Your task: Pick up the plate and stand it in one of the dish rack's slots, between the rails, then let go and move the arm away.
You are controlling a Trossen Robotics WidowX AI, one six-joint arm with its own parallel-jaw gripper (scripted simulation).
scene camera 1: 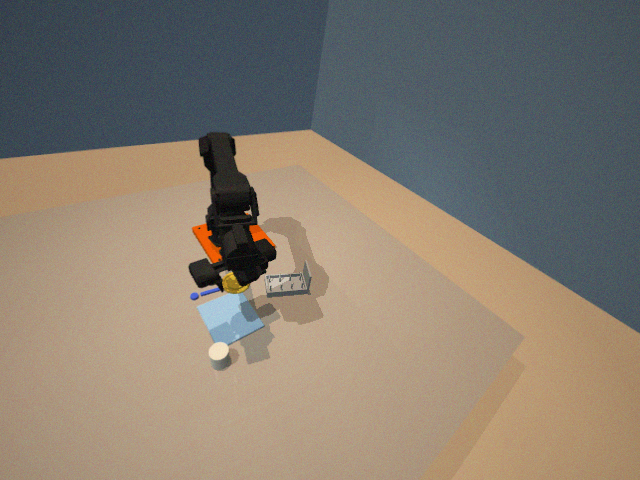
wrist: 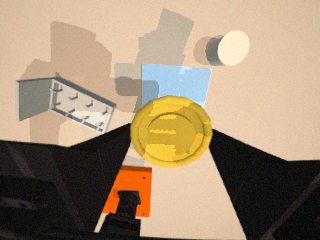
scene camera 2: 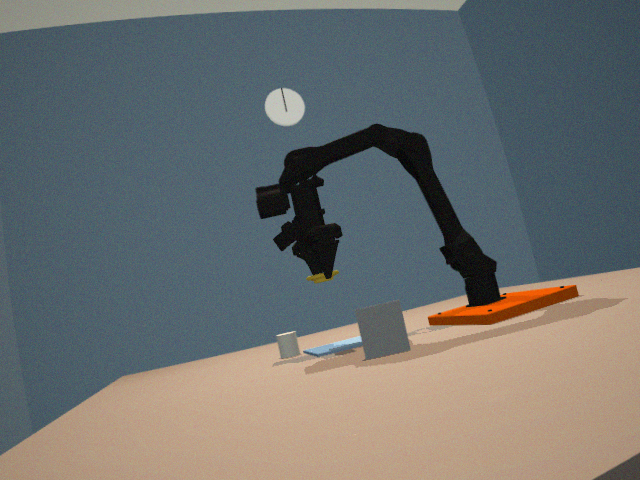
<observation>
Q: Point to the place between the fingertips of my gripper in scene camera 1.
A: At 236, 285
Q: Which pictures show my gripper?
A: Scene camera 1, the wrist view and scene camera 2: all of them.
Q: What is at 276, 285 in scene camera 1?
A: A grey dish rack.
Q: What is my gripper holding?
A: A yellow plate.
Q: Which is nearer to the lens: the yellow plate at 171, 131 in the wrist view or the white cup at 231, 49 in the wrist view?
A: The yellow plate.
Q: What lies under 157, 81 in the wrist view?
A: A light blue mat.
</observation>
